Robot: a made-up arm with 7 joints. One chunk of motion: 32 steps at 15 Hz.
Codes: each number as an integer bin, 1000 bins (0 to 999) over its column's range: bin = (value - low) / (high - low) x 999, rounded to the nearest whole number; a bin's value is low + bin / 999 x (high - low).
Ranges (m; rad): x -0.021..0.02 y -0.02..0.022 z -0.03..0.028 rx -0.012..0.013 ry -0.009..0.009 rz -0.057..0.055
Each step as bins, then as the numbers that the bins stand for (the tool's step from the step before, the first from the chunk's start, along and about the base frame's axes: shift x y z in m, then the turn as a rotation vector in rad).
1 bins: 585 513 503 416 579 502
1 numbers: 0.00301 0.00157 -0.00080 -0.00159 0.00143 -0.00072
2 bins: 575 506 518 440 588 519
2 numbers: 0.00260 0.00127 0.00007 -0.00099 0.00159 0.00119
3 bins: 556 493 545 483 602 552
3 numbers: 0.00182 0.00073 0.00164 0.00009 0.00185 0.00489
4 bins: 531 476 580 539 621 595
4 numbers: 0.00079 0.00001 0.00367 0.00149 0.00219 0.00971
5 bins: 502 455 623 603 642 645
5 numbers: -0.00040 -0.00087 0.00617 0.00309 0.00257 0.01531
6 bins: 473 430 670 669 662 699
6 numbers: -0.00159 -0.00192 0.00890 0.00474 0.00293 0.02137
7 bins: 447 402 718 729 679 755
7 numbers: -0.00265 -0.00310 0.01169 0.00624 0.00323 0.02764
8 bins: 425 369 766 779 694 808
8 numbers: -0.00356 -0.00449 0.01447 0.00749 0.00350 0.03359
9 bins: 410 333 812 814 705 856
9 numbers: -0.00417 -0.00600 0.01714 0.00837 0.00370 0.03897
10 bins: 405 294 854 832 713 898
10 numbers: -0.00438 -0.00764 0.01958 0.00882 0.00385 0.04368
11 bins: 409 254 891 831 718 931
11 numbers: -0.00421 -0.00932 0.02173 0.00880 0.00394 0.04738
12 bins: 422 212 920 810 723 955
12 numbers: -0.00368 -0.01109 0.02341 0.00827 0.00403 0.05007
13 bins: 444 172 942 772 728 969
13 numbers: -0.00278 -0.01277 0.02469 0.00732 0.00412 0.05164
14 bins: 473 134 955 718 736 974
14 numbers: -0.00159 -0.01437 0.02545 0.00597 0.00426 0.05220
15 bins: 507 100 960 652 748 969
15 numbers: -0.00019 -0.01580 0.02574 0.00432 0.00448 0.05164
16 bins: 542 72 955 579 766 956
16 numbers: 0.00124 -0.01697 0.02545 0.00249 0.00480 0.05018
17 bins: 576 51 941 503 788 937
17 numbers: 0.00264 -0.01786 0.02463 0.00059 0.00520 0.04805
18 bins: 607 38 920 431 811 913
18 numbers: 0.00391 -0.01840 0.02341 -0.00121 0.00561 0.04536
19 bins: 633 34 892 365 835 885
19 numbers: 0.00498 -0.01857 0.02179 -0.00287 0.00605 0.04222
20 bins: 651 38 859 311 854 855
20 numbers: 0.00572 -0.01840 0.01987 -0.00422 0.00639 0.03886
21 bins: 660 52 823 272 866 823
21 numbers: 0.00609 -0.01781 0.01778 -0.00519 0.00660 0.03527
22 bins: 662 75 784 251 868 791
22 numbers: 0.00617 -0.01685 0.01552 -0.00572 0.00664 0.03168
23 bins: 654 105 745 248 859 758
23 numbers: 0.00584 -0.01559 0.01325 -0.00579 0.00648 0.02798
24 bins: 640 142 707 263 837 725
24 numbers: 0.00527 -0.01403 0.01105 -0.00542 0.00608 0.02428
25 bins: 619 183 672 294 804 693
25 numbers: 0.00440 -0.01231 0.00902 -0.00464 0.00549 0.02069
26 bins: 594 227 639 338 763 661
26 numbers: 0.00338 -0.01046 0.00710 -0.00354 0.00475 0.01711
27 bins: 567 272 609 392 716 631
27 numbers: 0.00227 -0.00856 0.00536 -0.00219 0.00390 0.01374
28 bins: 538 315 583 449 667 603
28 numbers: 0.00108 -0.00676 0.00385 -0.00076 0.00302 0.01060
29 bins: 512 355 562 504 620 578
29 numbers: 0.00001 -0.00508 0.00263 0.00061 0.00217 0.00780
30 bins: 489 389 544 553 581 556
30 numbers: -0.00093 -0.00365 0.00158 0.00184 0.00147 0.00533
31 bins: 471 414 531 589 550 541
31 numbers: -0.00167 -0.00259 0.00083 0.00274 0.00091 0.00365
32 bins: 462 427 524 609 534 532
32 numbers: -0.00204 -0.00205 0.00042 0.00324 0.00062 0.00264
